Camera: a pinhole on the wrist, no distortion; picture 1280 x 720 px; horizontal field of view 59.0 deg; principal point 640.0 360.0 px. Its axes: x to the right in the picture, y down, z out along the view. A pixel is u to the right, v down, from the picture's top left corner.
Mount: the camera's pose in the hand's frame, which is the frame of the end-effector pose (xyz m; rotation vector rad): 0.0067 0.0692 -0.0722 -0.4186 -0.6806 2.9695
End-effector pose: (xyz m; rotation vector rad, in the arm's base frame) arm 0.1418 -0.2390 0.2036 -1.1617 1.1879 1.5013
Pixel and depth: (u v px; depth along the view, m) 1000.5 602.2 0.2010
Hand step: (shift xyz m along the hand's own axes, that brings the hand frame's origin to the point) -0.1108 -0.0456 0.0670
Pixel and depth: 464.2 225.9 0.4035
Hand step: -0.0448 -0.0642 0.3133
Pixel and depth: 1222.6 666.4 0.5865
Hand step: -0.4468 -0.2813 0.2910
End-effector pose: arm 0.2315 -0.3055 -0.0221 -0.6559 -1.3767 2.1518
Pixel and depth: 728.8 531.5 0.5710
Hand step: -0.1951 -0.2418 0.3729
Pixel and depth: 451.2 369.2 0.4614
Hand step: -0.0473 -0.1366 0.3444
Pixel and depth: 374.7 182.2 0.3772
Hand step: -0.0127 -0.0461 0.3019
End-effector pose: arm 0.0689 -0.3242 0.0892 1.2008 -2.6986 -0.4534
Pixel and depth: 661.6 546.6 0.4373
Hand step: -0.1229 -0.1774 0.2726
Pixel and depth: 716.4 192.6 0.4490
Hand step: -0.1467 -0.0549 0.3377
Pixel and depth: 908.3 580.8 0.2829
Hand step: -0.1364 -0.0904 0.1318
